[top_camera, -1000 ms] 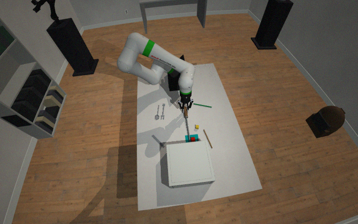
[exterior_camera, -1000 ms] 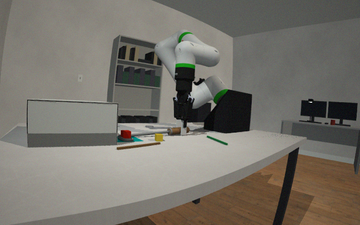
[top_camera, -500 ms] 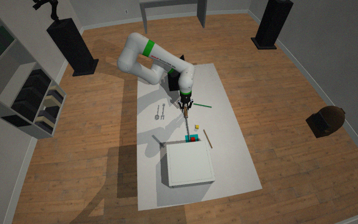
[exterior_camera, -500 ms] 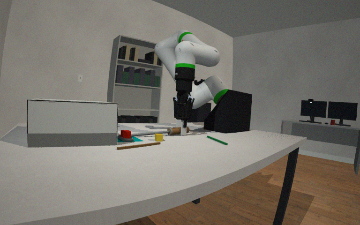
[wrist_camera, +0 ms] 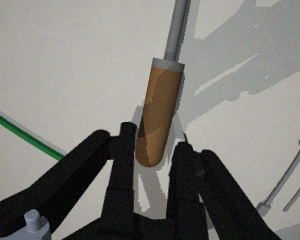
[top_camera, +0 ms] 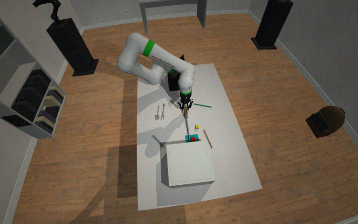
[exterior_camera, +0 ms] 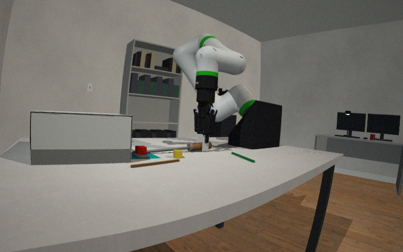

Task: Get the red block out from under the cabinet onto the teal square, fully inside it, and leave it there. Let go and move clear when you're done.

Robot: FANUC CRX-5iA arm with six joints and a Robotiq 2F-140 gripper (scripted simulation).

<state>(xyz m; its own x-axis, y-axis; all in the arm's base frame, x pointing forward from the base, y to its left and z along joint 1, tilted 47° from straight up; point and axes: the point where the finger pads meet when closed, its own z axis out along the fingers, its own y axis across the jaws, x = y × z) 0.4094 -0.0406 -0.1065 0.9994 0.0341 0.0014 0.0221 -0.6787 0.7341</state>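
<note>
Right now the tool is 14 cm ahead of my hand, 4 cm to the left of it and 2 cm below it. Round my hand: red block (28 cm ahead, 3 cm to the left, 2 cm below); then green stick (6 cm behind, 17 cm to the left, 3 cm below); then yellow cube (17 cm ahead, 9 cm to the left, 2 cm below).
</note>
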